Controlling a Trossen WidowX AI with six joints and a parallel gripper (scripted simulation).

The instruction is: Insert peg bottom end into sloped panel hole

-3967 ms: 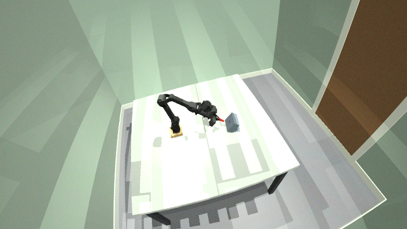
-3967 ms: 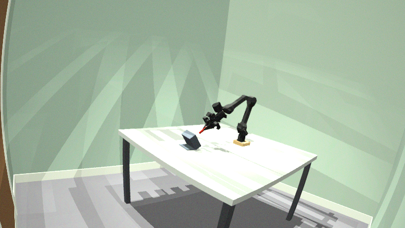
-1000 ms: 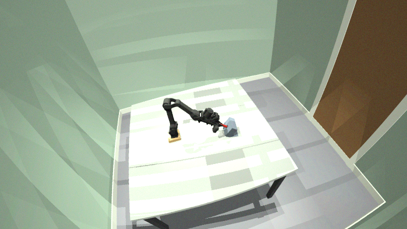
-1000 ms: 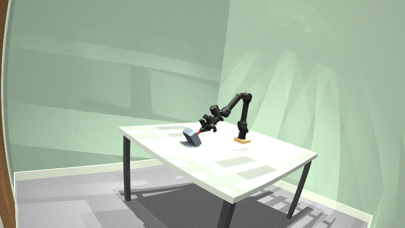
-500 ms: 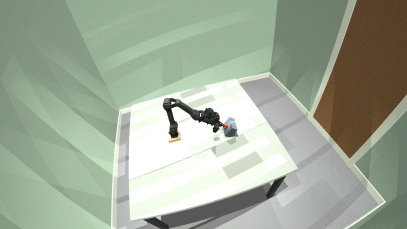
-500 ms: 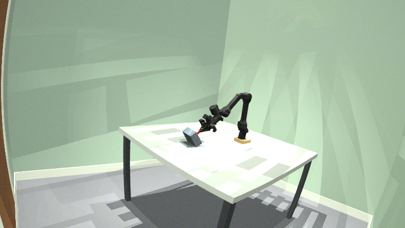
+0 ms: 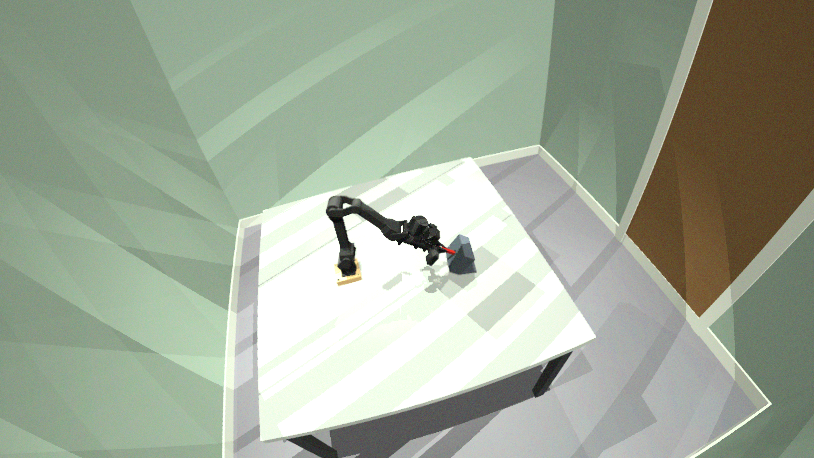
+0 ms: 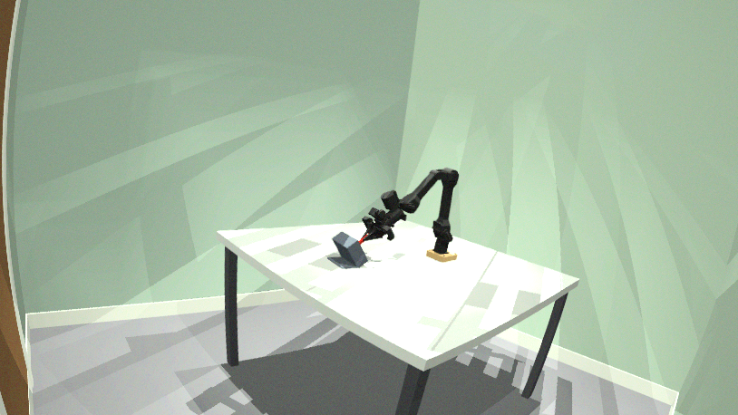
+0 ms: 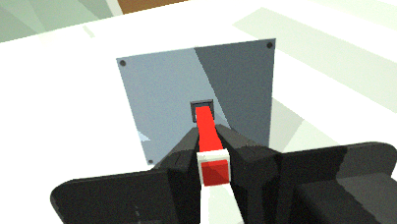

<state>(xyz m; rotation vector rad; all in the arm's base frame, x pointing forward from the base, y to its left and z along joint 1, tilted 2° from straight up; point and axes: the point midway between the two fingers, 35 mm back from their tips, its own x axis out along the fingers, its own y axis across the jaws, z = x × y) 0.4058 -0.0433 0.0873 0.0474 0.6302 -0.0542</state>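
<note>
The sloped panel lies 50 mm ahead of my gripper tip and 40 mm below it. Also, from my gripper tip: red square peg (10 mm behind, 10 mm above).
</note>
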